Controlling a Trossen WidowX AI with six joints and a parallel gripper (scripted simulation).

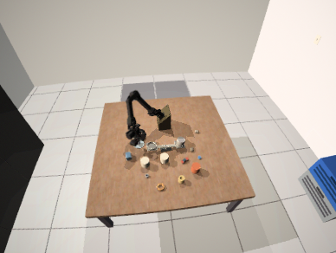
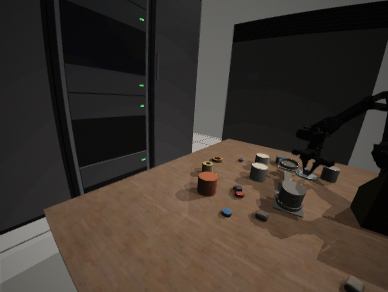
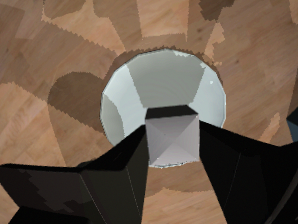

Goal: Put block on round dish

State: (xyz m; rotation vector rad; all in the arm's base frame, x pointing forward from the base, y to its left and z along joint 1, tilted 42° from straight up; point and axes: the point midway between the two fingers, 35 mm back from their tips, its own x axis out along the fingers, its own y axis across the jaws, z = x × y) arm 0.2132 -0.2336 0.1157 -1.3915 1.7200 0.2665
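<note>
The grey block is right at my gripper tip. The rest, counted from my gripper tip: blue block 13 cm ahead, 9 cm to the right; round pale blue dish 2 cm below; grey cup 10 cm behind, 5 cm to the right, 2 cm above.
</note>
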